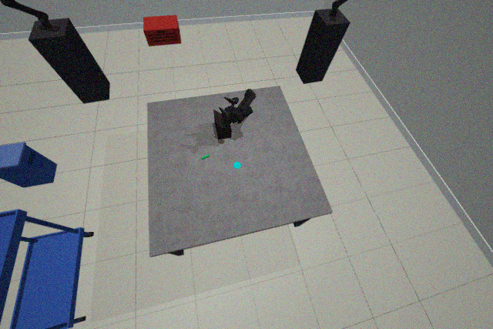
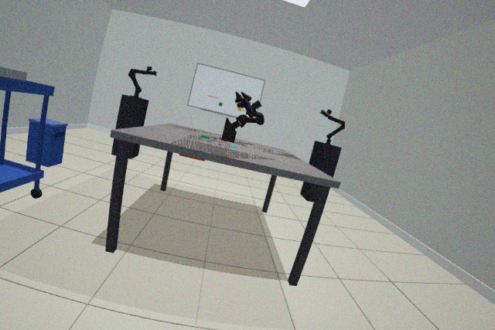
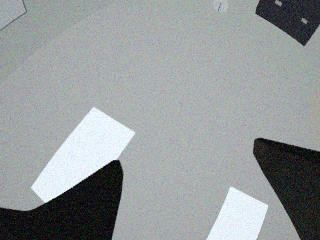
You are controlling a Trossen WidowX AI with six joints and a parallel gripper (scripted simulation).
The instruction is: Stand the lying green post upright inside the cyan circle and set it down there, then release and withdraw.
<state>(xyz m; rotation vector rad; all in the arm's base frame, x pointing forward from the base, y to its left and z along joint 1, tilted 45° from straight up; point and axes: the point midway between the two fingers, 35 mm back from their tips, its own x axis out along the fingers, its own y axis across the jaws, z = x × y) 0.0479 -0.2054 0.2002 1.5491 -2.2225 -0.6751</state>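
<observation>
Now: the green post 160 mm ahead of my gripper tip, 180 mm to the right of it and 430 mm below it. Also, from my gripper tip: cyan circle 290 mm ahead, 50 mm to the left, 440 mm below.
</observation>
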